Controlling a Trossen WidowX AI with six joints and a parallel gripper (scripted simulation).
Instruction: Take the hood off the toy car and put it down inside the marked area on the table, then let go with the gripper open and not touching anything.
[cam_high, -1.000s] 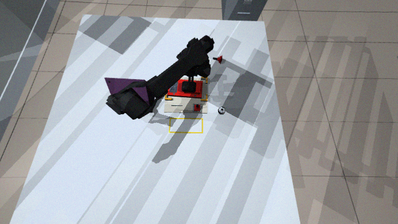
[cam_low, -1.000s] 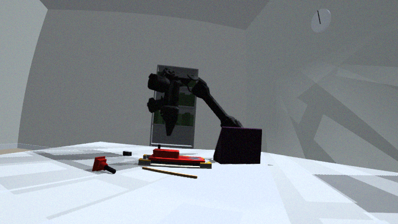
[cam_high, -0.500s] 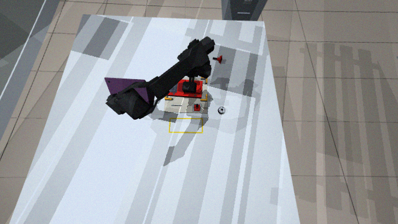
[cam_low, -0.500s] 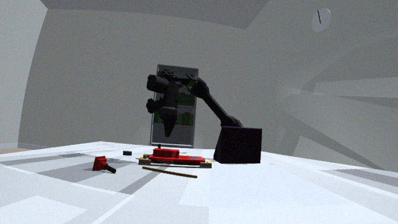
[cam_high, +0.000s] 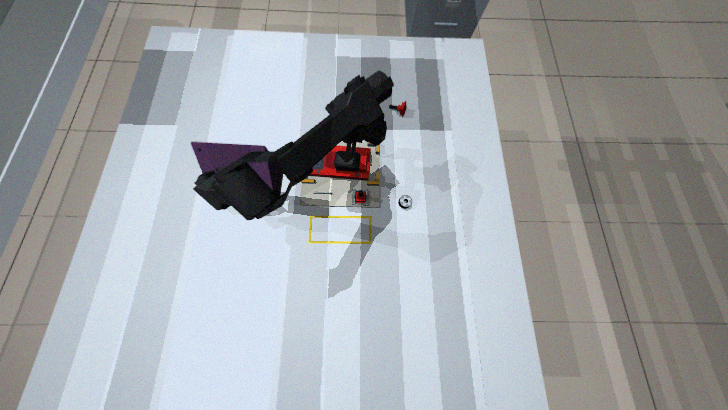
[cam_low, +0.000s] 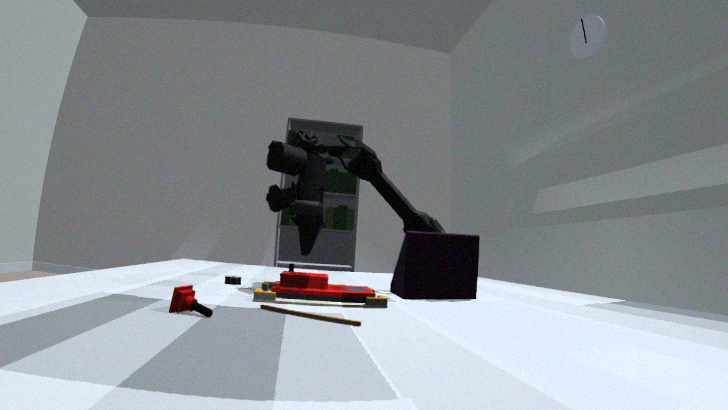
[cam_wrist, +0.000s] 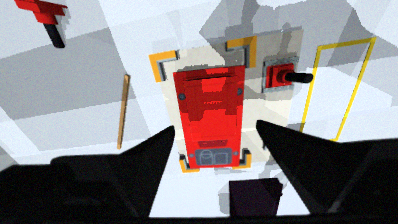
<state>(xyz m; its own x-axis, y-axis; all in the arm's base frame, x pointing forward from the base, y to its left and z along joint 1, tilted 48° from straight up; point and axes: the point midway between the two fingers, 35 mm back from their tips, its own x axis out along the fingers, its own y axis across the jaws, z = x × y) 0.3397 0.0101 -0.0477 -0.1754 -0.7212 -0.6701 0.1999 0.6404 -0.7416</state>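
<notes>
Right now my gripper tip is 30 mm past the pale base plate, 10 mm to the left of it and 80 mm above it. Round my gripper tip: thin wooden stick (20 mm ahead, 180 mm to the left, 90 mm below).
</notes>
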